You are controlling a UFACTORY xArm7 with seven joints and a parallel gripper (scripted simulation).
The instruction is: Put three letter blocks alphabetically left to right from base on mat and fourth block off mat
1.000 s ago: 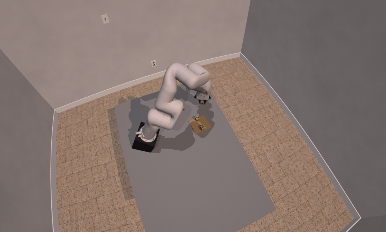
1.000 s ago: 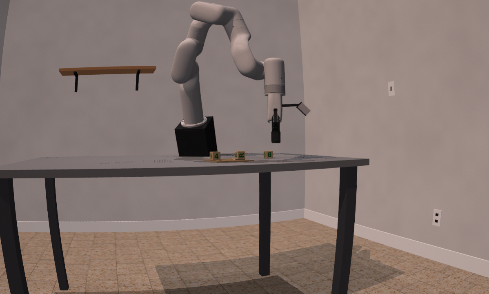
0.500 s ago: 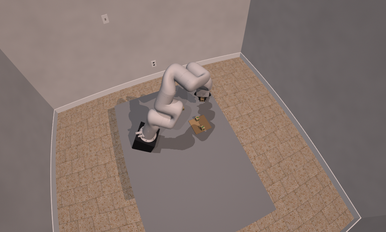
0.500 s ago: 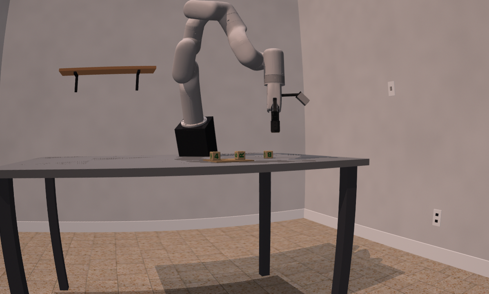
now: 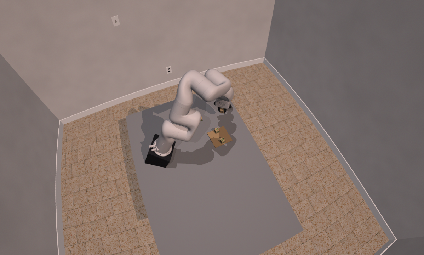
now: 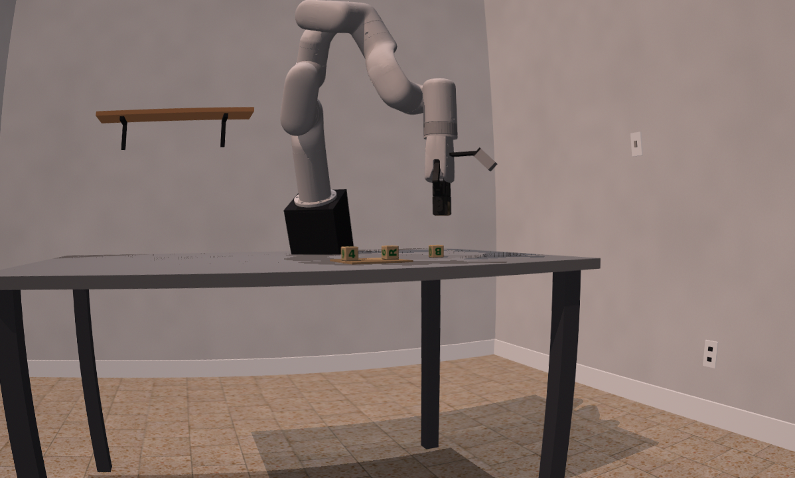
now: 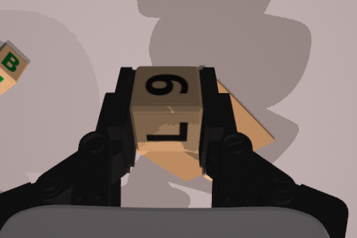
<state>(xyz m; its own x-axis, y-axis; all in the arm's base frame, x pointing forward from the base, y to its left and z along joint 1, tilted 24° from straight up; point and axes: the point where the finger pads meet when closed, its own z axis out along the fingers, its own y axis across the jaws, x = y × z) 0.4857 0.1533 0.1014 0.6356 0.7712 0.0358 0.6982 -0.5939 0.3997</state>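
The mat lies 130 mm to the right of my hand, 120 mm below it and 90 mm behind it. Round my hand: wooden block 10 mm below.
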